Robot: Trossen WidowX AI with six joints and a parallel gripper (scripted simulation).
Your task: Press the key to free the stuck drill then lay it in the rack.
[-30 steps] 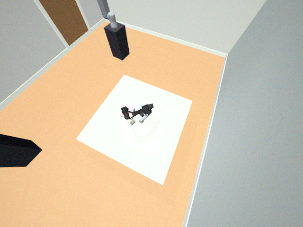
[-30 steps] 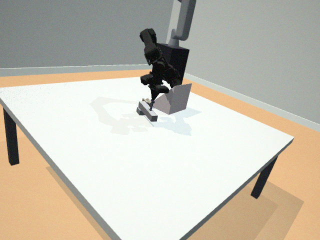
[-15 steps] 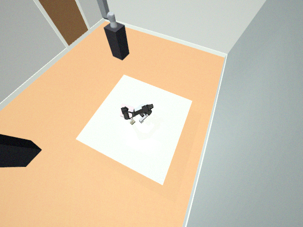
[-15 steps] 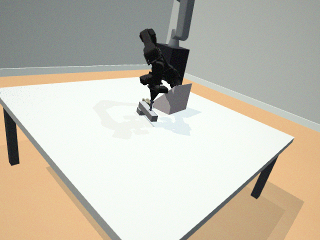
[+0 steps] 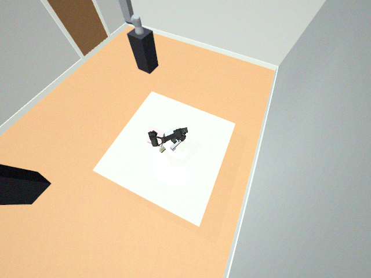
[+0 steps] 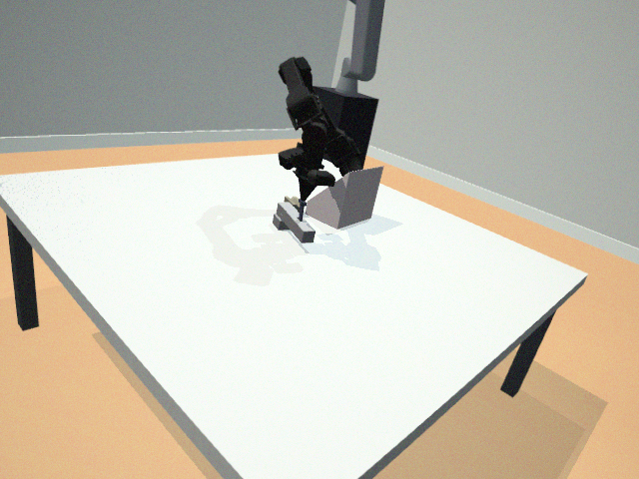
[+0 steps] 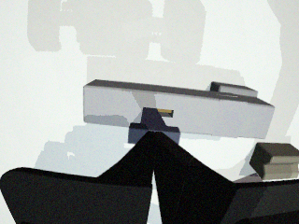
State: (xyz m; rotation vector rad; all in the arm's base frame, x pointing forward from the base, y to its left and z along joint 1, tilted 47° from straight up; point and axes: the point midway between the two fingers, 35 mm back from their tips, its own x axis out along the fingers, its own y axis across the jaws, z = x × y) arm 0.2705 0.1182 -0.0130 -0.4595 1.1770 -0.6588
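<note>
My gripper tip is now 3 cm above the dark blue drill. From my gripper tip the other things lie so: long grey block (1 cm behind, 3 cm to the right, 8 cm below).
</note>
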